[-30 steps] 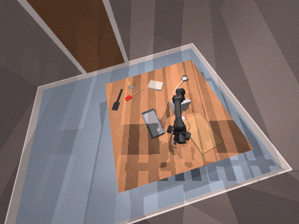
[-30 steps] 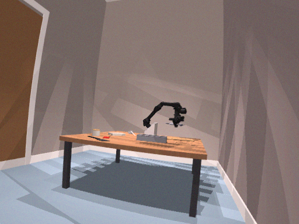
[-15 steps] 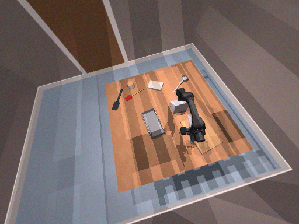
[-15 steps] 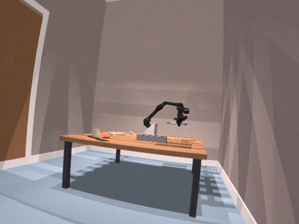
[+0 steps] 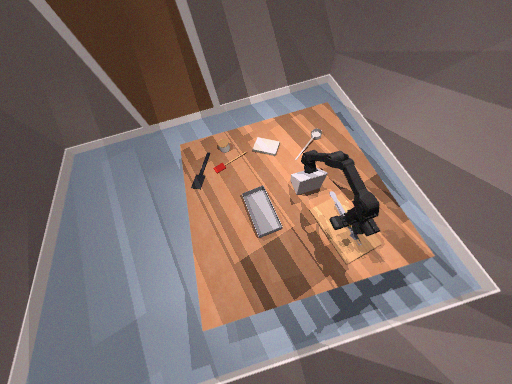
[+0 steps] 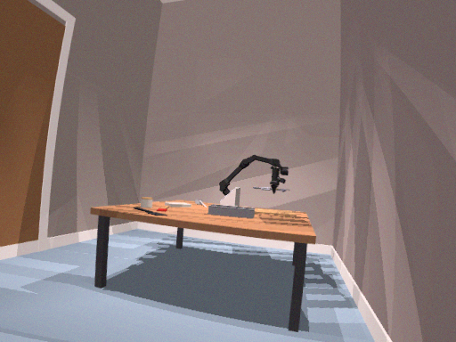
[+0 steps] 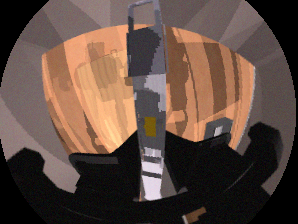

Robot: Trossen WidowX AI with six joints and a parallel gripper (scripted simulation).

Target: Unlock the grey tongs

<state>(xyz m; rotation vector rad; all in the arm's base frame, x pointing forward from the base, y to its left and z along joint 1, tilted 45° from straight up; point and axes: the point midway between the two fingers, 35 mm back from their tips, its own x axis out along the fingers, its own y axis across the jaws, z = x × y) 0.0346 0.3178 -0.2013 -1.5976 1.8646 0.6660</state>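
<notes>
The yellow lock piece is 2 cm to the left of my gripper tip and 4 cm above it. Also, from my gripper tip: grey roasting tin: 36 cm ahead, 29 cm to the right, 13 cm below; wooden board: 6 cm behind, 15 cm below; flat white block: 12 cm ahead, 76 cm to the right, 15 cm below.
</notes>
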